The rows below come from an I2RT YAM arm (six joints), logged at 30 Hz.
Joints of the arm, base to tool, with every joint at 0 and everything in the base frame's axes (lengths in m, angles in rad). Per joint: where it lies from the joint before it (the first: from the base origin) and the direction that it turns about. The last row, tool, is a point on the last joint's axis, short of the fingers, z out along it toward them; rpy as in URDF.
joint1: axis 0 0 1 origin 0 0 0.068
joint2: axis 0 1 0 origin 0.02 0.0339 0.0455
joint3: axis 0 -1 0 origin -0.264 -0.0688 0
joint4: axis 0 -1 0 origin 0.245 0.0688 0.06
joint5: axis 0 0 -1 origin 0.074 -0.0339 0.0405
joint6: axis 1 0 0 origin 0.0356 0 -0.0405
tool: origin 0 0 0 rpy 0 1.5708 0
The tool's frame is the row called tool.
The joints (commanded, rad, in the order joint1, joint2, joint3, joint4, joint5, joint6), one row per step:
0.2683, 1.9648, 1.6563, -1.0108, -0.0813, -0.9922
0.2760, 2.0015, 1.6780, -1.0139, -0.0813, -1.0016
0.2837, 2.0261, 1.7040, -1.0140, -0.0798, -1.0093
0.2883, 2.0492, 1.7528, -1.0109, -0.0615, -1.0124
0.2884, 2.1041, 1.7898, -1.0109, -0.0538, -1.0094
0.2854, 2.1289, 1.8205, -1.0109, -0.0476, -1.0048
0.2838, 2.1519, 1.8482, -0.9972, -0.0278, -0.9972
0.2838, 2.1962, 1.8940, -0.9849, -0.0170, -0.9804
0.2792, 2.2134, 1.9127, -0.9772, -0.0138, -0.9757
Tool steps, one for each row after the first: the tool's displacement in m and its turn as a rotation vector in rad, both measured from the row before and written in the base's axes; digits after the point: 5 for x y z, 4 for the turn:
0.00556, 0.00478, -0.00813, -0.0068, 0.0161, 0.0168
0.00492, 0.00464, -0.00240, -0.0026, -0.0027, 0.0148
0.00823, 0.00374, 0.00446, -0.0096, -0.0331, 0.0031
0.01012, 0.00276, -0.01204, -0.0116, 0.0154, -0.0047
0.00651, 0.00033, -0.00177, -0.0031, -0.0068, -0.0090
0.00726, 0.00065, -0.00160, -0.0114, -0.0222, -0.0140
0.01077, 0.00274, -0.00585, -0.0018, -0.0145, -0.0191
0.00509, -0.00085, -0.00203, 0.0009, -0.0092, -0.0100

